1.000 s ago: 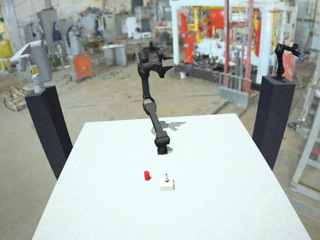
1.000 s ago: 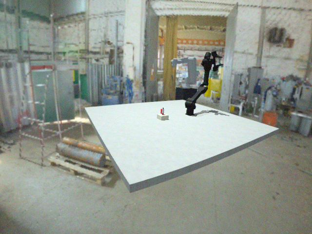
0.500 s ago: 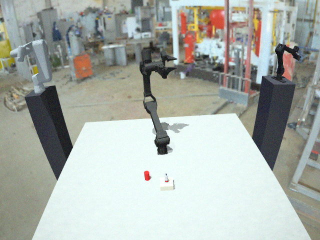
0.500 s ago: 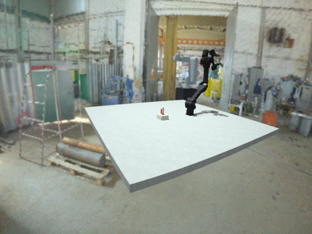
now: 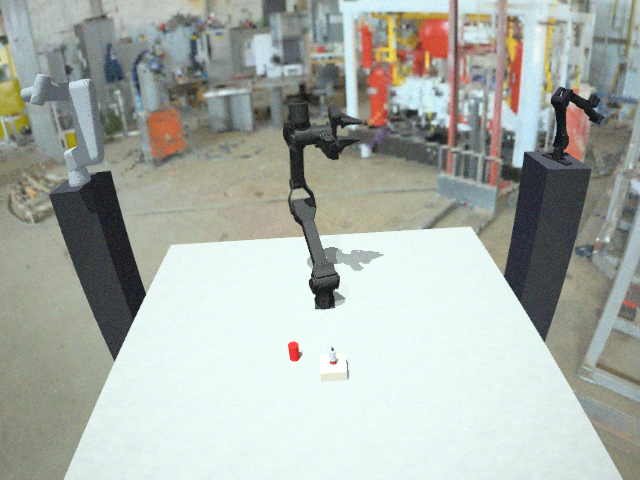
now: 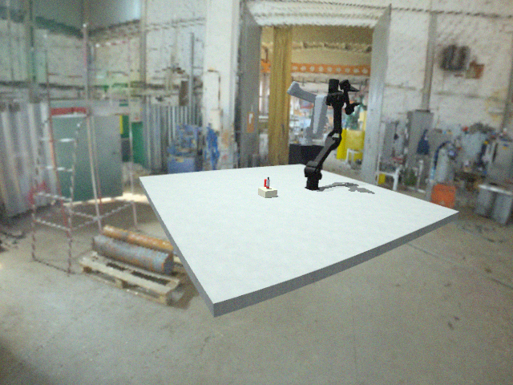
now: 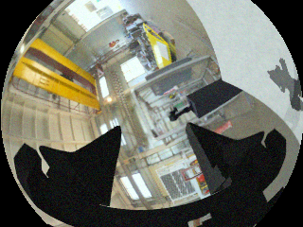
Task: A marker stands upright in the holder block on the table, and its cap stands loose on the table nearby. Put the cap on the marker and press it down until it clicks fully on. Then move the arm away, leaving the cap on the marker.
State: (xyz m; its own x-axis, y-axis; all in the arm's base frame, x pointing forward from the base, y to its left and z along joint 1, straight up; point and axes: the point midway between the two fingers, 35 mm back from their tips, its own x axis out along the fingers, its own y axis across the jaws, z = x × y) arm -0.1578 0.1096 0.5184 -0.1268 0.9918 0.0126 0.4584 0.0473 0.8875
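Now: gripper tip 49 cm above the red cap, 41 cm short of it and 24 cm to the left of it. From my gripper tip the other things lie so: cream holder block: 50 cm below, 47 cm ahead, 13 cm to the right.
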